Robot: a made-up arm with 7 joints.
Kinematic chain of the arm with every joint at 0, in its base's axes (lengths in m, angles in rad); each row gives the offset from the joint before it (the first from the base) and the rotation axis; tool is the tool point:
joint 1: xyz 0 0 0.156 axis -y
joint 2: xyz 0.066 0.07 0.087 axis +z
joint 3: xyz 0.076 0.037 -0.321 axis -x
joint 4: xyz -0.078 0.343 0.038 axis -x
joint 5: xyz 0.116 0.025 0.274 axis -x
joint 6: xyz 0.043 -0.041 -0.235 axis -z
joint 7: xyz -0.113 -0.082 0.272 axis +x
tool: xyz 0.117 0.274 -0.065
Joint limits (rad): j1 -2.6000..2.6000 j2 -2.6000..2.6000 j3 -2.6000..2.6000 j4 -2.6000..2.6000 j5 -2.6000..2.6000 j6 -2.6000..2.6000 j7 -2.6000..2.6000
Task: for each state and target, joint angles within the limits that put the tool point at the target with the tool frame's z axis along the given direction. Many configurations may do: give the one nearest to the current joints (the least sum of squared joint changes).
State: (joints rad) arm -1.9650 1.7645 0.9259 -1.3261 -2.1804 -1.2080 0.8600
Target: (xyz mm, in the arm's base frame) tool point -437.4 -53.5 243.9 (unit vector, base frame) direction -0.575 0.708 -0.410
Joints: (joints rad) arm -1.4667 2.0242 1.2496 -1.1619 -2.6000 -1.8563 0.5287
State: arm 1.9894 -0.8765 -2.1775 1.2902 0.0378 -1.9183 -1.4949
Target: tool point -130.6 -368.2 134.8 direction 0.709 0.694 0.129
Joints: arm 2.3313 -0.9097 -2.3670 1.1649 0.0176 -2.1484 -1.9098
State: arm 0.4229 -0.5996 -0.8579 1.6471 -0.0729 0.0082 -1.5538
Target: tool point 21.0 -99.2 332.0 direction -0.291 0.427 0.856
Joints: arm 0.7438 -0.6908 -1.7328 1.2826 -0.1007 0.0106 -1.1478
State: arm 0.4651 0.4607 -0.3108 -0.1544 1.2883 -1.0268 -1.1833
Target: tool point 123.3 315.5 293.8 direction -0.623 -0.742 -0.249
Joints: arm 0.3959 1.0130 -0.3352 -0.0384 1.3432 -1.4785 -1.4188
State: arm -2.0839 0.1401 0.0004 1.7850 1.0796 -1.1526 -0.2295
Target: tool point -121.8 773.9 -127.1 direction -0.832 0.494 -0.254
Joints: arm -1.6925 -0.3581 -0.1286 1.5601 1.0168 -1.9175 0.1682
